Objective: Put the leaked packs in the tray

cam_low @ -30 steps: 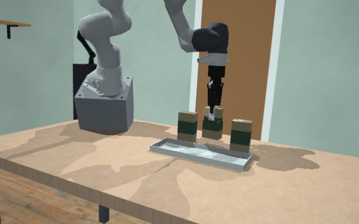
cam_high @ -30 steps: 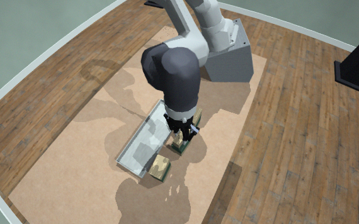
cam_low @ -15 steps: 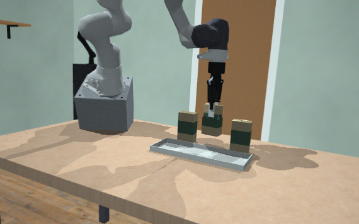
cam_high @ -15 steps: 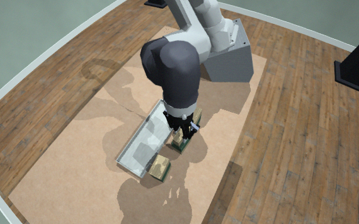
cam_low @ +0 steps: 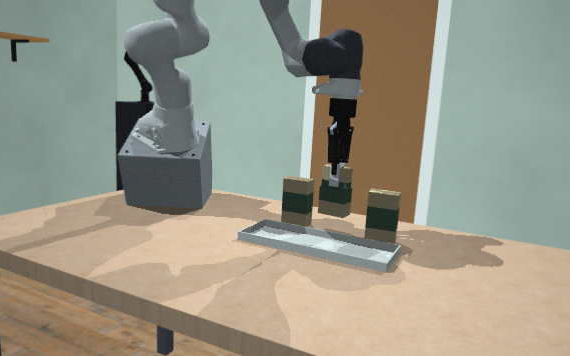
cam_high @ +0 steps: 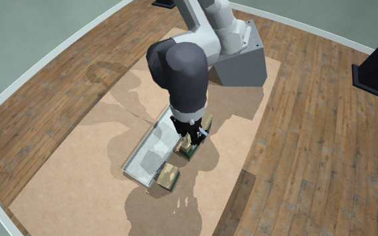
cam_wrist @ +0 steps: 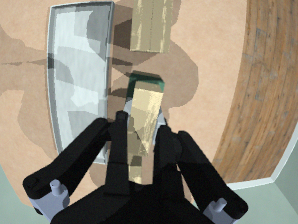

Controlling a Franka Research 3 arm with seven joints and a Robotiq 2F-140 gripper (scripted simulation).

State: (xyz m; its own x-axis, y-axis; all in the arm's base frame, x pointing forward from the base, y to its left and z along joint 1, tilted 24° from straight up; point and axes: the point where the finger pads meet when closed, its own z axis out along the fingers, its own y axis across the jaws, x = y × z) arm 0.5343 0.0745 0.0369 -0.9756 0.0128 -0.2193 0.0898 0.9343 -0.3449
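My hand is 10 mm short of the tray, 150 mm to the left of it and 160 mm above it.
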